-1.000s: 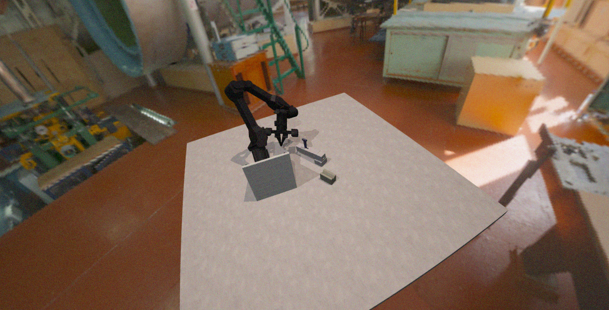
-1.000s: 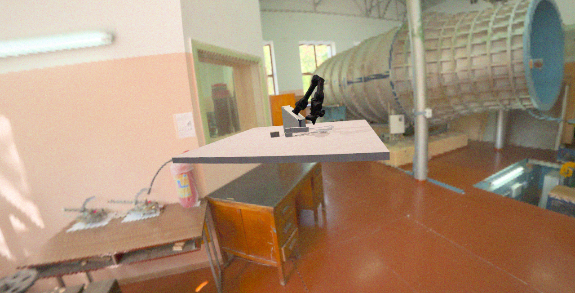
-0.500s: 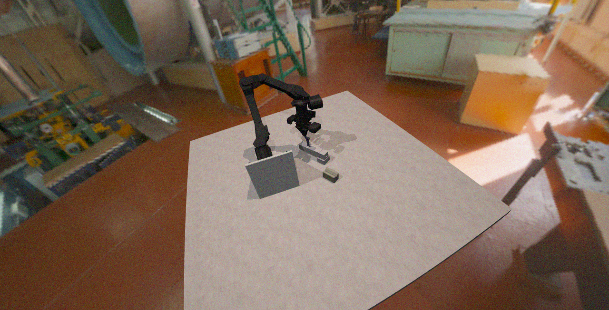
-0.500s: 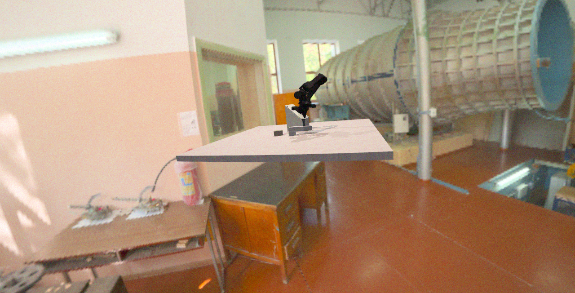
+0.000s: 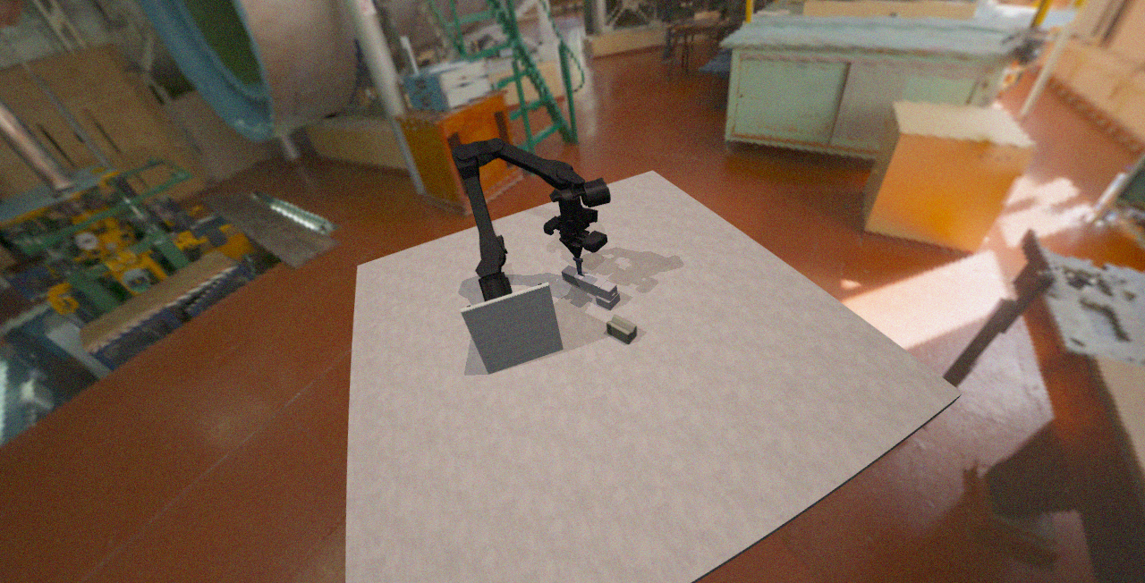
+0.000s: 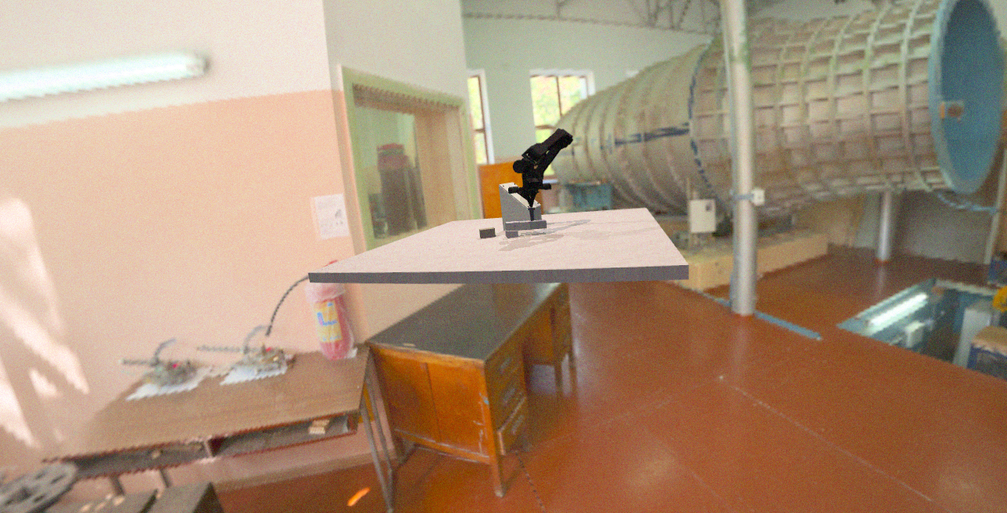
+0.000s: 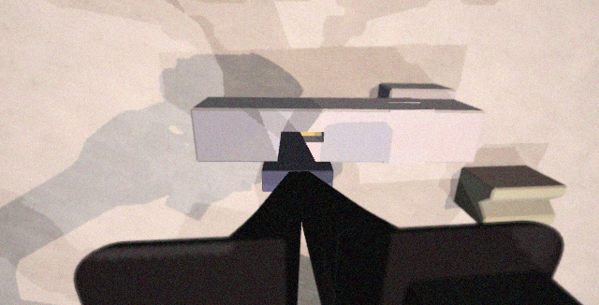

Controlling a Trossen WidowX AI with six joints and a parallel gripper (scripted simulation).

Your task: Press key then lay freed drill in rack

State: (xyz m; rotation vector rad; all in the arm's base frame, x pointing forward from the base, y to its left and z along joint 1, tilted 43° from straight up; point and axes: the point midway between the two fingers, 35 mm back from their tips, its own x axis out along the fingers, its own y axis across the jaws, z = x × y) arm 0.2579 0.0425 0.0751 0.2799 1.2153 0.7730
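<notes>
The dark key is 3 cm below my gripper tip. The rest, counted from my gripper tip: rack: 1 cm ahead, 22 cm to the right, 10 cm below; then drill: 2 cm ahead, 5 cm to the right, 8 cm below; then grey housing: 1 cm ahead, 4 cm to the right, 9 cm below.
</notes>
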